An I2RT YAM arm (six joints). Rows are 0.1 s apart.
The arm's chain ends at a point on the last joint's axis. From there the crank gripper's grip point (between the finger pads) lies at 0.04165 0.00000 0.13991 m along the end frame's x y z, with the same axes.
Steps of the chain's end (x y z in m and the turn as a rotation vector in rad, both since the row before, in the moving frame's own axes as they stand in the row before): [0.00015, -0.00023, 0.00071, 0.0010, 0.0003, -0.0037]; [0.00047, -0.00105, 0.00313, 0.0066, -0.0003, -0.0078]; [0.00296, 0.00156, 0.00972, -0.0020, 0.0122, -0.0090]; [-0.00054, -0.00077, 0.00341, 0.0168, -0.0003, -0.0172]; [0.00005, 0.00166, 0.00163, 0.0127, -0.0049, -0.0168]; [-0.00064, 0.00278, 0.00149, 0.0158, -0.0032, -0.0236]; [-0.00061, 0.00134, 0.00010, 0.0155, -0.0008, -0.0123]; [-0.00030, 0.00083, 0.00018, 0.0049, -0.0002, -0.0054]
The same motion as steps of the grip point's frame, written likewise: [0.00019, -0.00052, 0.00070, 0.0010, 0.0003, -0.0037]; [0.00042, -0.00230, 0.00314, 0.0066, -0.0003, -0.0078]; [0.00466, 0.00146, 0.00920, -0.0020, 0.0122, -0.0090]; [-0.00061, -0.00384, 0.00340, 0.0168, -0.0003, -0.0172]; [-0.00066, -0.00081, 0.00182, 0.0127, -0.0049, -0.0168]; [-0.00113, -0.00041, 0.00160, 0.0158, -0.0032, -0.0236]; [-0.00074, -0.00134, 0.00011, 0.0155, -0.0008, -0.0123]; [-0.00033, -0.00008, 0.00019, 0.0049, -0.0002, -0.0054]
